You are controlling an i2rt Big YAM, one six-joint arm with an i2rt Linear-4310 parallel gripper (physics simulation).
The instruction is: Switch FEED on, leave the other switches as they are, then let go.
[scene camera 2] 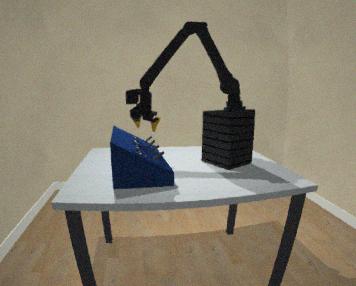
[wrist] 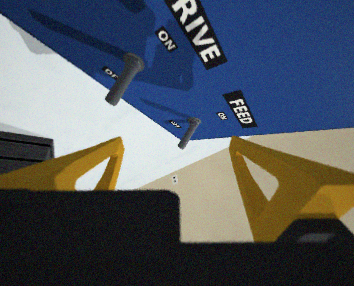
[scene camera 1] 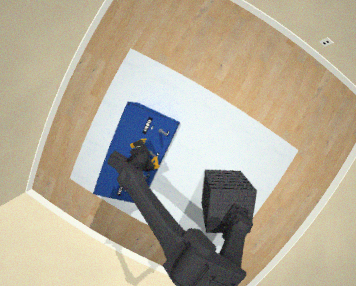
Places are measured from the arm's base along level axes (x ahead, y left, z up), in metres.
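Where they show: gripper, fingertip midpoint: (scene camera 2: 146, 129) (wrist: 176, 142) (scene camera 1: 150, 148); arm's base at its link origin: (scene camera 2: 234, 109) (scene camera 1: 234, 217).
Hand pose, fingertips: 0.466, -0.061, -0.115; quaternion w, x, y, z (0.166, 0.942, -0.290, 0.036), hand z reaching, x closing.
Observation:
Each offset is from my fingertips to the centre of the thing, as dx, dy, dz. Level surfaces: height alone.
The blue switch panel {+0.060, +0.109, -0.114} (scene camera 1: 120, 131) (scene camera 2: 140, 167) (wrist: 295, 65) has a sloped face. The FEED label {+0.065, -0.072, -0.051} (scene camera 1: 147, 125) (wrist: 241, 109) is near one end. The FEED lever {-0.016, -0.078, -0.065} (scene camera 1: 164, 132) (wrist: 189, 134) leans away from its ON label, towards OFF. The DRIVE lever {-0.026, +0.041, -0.065} (wrist: 123, 81) leans the same way beside the DRIVE label {+0.056, +0.048, -0.051} (wrist: 200, 35). My gripper (scene camera 1: 147, 153) (scene camera 2: 146, 128) (wrist: 176, 142) is open and empty, above the panel. In the wrist view the FEED lever shows between the fingertips, farther off. The gripper and arm hide the middle of the panel in scene camera 1.
The arm stands on a tall black ribbed block (scene camera 1: 230, 192) (scene camera 2: 227, 137) to the right of the panel. Both rest on the white table {dz -0.179} (scene camera 1: 240, 135) (scene camera 2: 240, 182). Several levers stick out of the panel's slope close together in scene camera 2.

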